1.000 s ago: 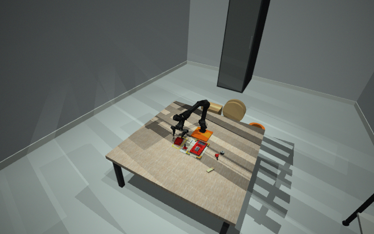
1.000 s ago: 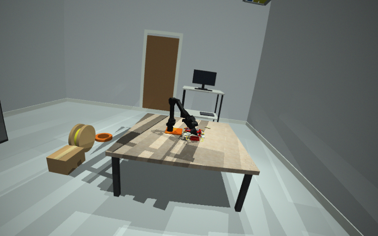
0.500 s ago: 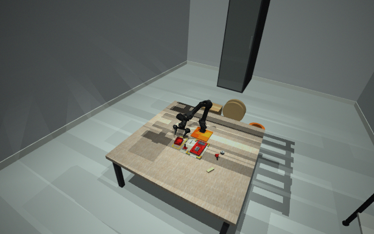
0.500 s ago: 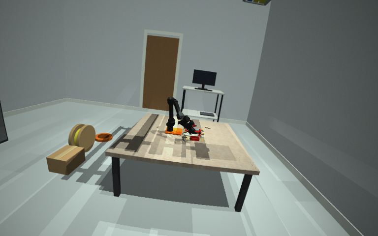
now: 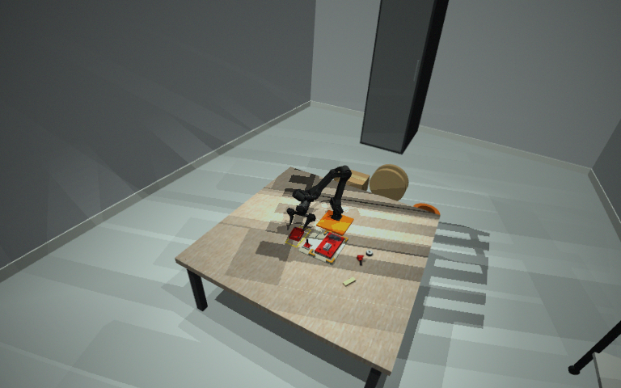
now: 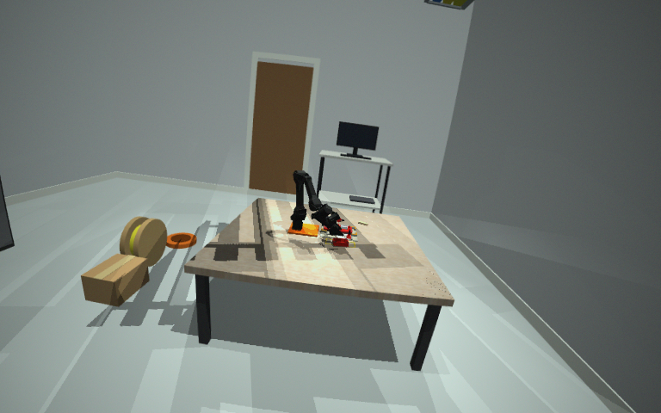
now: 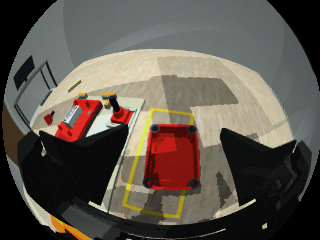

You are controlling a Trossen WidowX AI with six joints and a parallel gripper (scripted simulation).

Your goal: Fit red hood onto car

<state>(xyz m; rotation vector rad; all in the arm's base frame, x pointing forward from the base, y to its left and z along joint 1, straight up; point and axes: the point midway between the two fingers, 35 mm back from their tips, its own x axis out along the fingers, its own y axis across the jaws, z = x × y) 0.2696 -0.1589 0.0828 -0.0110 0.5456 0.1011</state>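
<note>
Right now the red hood is 70 mm below my gripper tip. From my gripper tip the other things lie so: tan block (190 mm ahead, 440 mm to the left, 70 mm below).
</note>
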